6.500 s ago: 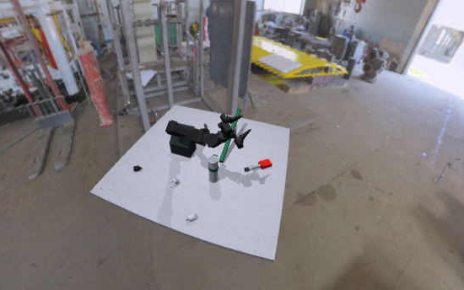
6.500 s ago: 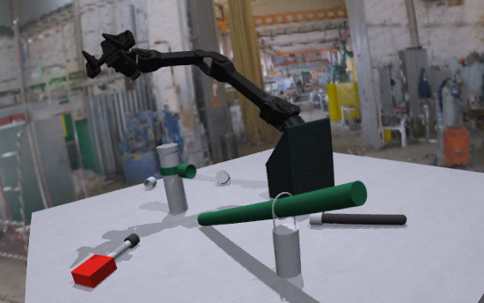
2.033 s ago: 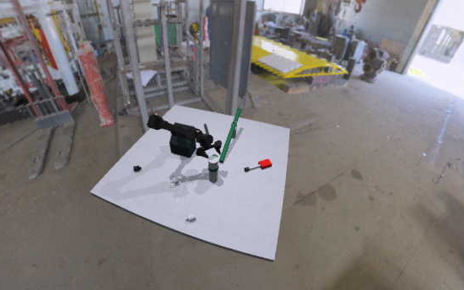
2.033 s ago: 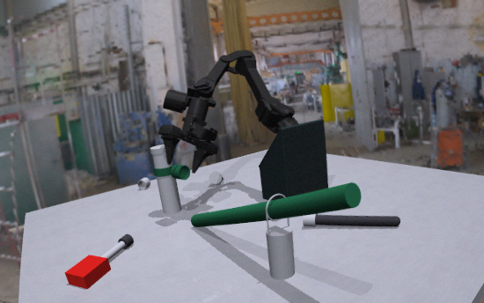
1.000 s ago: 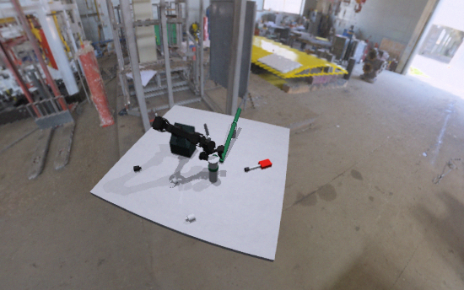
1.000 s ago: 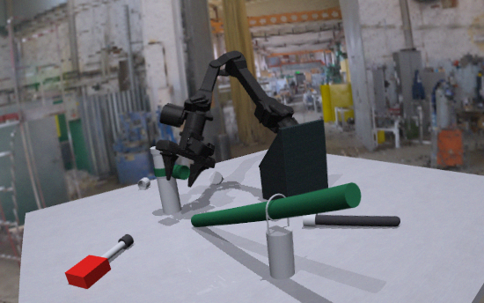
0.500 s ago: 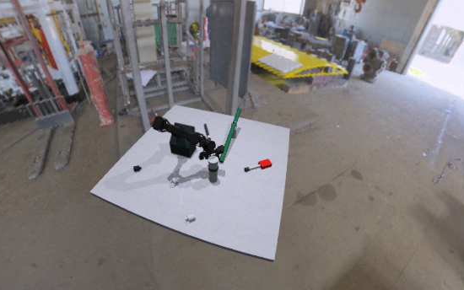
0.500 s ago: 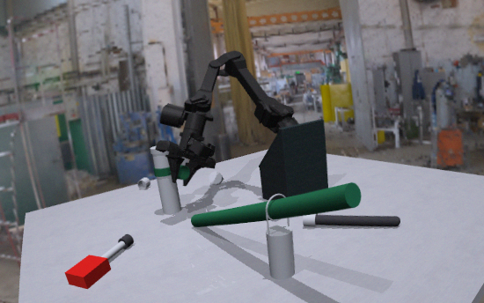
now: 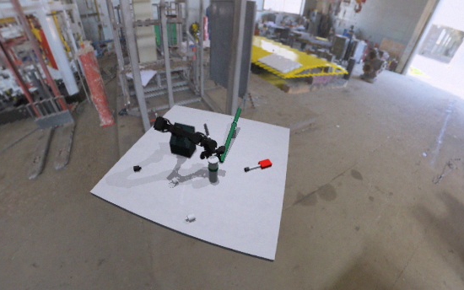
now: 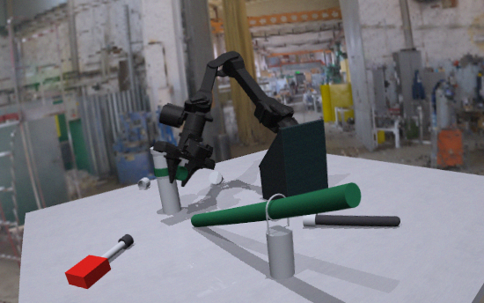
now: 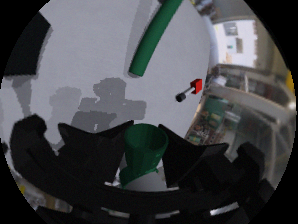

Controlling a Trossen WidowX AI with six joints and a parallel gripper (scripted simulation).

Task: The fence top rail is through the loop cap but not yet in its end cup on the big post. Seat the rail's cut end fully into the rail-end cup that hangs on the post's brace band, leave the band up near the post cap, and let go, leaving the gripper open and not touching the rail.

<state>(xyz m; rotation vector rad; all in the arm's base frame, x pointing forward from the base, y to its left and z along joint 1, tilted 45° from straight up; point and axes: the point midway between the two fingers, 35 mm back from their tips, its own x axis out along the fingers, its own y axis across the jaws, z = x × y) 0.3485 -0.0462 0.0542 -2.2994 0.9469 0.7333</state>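
The green brace band is 5 cm to the right of my gripper tip and 3 cm above it. Round my gripper tip: green rail-end cup: 1 cm behind, 3 cm to the right, 3 cm above; then short white post: 7 cm behind, 43 cm to the left.
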